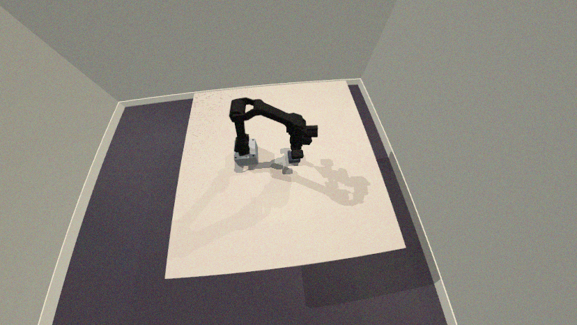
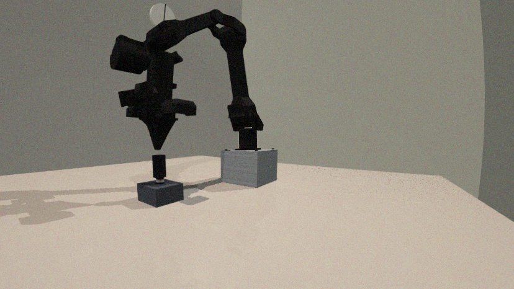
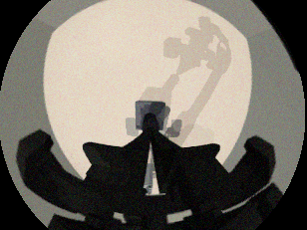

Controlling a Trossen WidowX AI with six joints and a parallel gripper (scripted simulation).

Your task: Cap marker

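Right now my gripper tip is 4 cm above the black cap. The rest, counted from my gripper tip: dark holder block (9 cm below).
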